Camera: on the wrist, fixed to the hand. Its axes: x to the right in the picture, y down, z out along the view.
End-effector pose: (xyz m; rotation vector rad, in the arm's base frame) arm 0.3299 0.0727 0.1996 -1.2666 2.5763 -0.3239
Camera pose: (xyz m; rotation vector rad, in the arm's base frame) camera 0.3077 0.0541 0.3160 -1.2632 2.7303 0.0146
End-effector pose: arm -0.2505 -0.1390 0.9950 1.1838 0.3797 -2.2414
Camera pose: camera -0.1985 -0.0630 0.9182 1.0593 0.6088 -2.0592
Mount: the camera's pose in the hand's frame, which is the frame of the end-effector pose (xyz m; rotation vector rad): 0.0133 -0.0303 -0.1153 -0.2584 0.0130 0.0626
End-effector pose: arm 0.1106 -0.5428 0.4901 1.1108 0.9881 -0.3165
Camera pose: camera 0.0399 -0.4543 0.4507 0.9071 0.9736 -0.1264
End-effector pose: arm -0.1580 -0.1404 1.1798 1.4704 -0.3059 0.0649
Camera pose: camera -0.1194 -0.0320 1.1457 1.2039 -0.3369 0.0822
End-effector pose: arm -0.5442 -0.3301 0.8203 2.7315 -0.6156 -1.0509
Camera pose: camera -0.4484 -0.3091 0.8894 2.4789 -0.5194 -1.0193
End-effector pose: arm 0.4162 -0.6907 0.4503 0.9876 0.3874 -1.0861
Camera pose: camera 0.4173 -0.6067 0.3646 0.7726 0.4912 -0.9467
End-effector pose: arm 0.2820 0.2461 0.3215 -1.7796 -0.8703 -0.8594
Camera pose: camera 0.2428 0.1499 0.3816 -2.0103 -0.7160 -0.9763
